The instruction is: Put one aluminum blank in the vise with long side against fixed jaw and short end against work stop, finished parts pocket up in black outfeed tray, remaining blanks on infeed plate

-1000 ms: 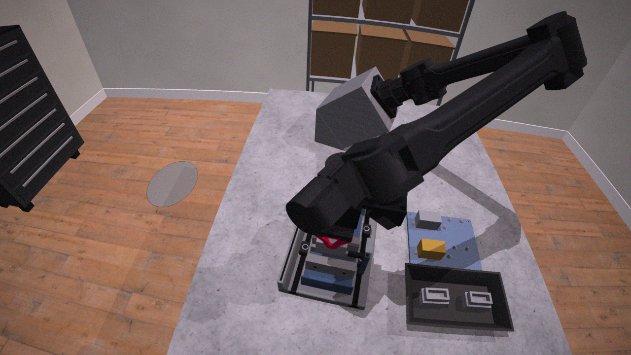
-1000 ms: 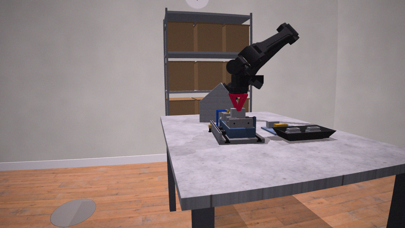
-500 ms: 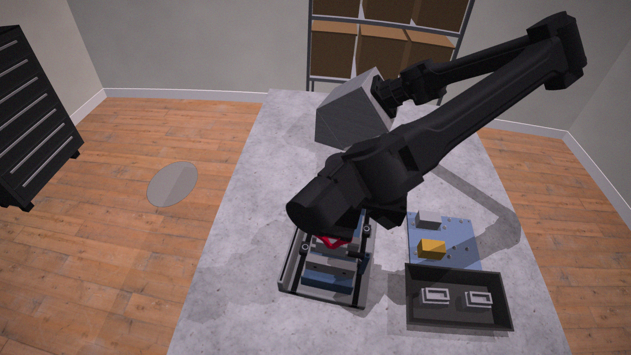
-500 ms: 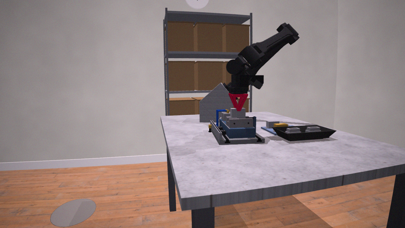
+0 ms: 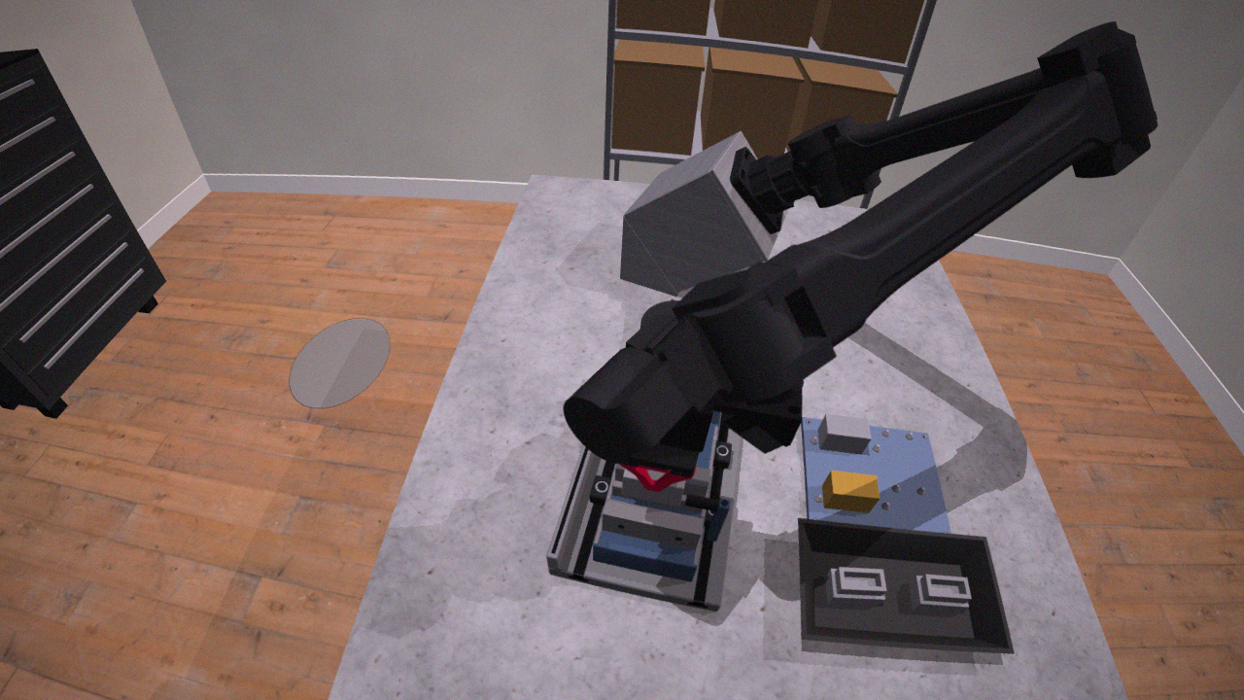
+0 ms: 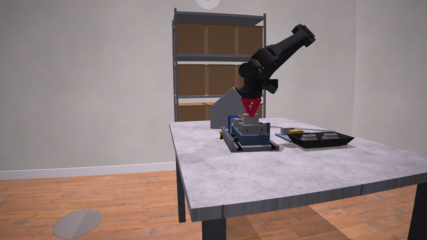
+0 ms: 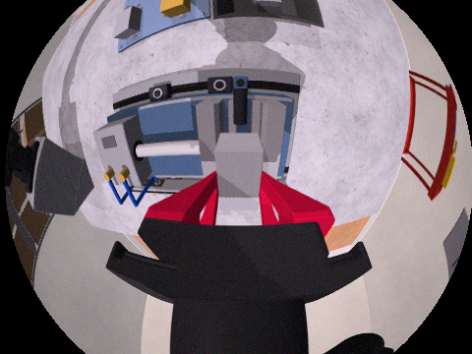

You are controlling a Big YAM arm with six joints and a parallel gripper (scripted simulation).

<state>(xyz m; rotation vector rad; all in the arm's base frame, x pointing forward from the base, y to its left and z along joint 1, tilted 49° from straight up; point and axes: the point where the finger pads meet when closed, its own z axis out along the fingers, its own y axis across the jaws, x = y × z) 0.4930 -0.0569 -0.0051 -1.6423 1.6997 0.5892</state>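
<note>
The work stop rod lies 50 mm to the left of my hand and 40 mm below it. From my hand the other things lie so: yellow brass blank 100 mm behind, 230 mm to the left, 110 mm below; blue infeed plate 150 mm behind, 280 mm to the left, 130 mm below.
</note>
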